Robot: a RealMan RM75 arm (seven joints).
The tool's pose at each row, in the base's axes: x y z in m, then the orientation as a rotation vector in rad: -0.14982, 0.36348, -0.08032, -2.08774, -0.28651, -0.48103; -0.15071, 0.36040, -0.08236, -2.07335, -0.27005, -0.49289; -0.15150, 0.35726, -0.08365, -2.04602, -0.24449, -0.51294; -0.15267, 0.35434, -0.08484, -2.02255, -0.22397, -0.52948; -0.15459, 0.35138, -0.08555, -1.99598, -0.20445, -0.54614; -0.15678, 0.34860, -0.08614, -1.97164, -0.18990, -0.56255; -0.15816, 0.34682, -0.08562, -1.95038, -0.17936, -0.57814; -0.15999, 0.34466, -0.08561, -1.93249, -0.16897, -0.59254; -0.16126, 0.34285, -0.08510, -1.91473, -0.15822, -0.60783; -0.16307, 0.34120, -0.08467, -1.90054, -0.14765, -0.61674
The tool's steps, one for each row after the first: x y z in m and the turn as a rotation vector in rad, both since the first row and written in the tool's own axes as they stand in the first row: -0.00175, 0.00283, -0.00183, 0.00968, 0.01801, 0.00736; -0.00308, 0.00517, -0.00405, 0.02882, 0.04847, 0.01828; -0.00470, 0.00716, -0.00622, 0.04527, 0.07376, 0.02690; -0.00677, 0.00853, -0.00882, 0.06450, 0.09968, 0.03484; -0.00904, 0.00961, -0.01139, 0.08196, 0.12303, 0.03918; -0.01007, 0.00963, -0.01346, 0.09697, 0.14353, 0.04083; -0.01173, 0.01006, -0.01571, 0.10896, 0.16234, 0.04273; -0.01267, 0.01015, -0.01777, 0.12043, 0.18196, 0.04446; -0.01412, 0.01000, -0.01978, 0.13016, 0.19623, 0.04871
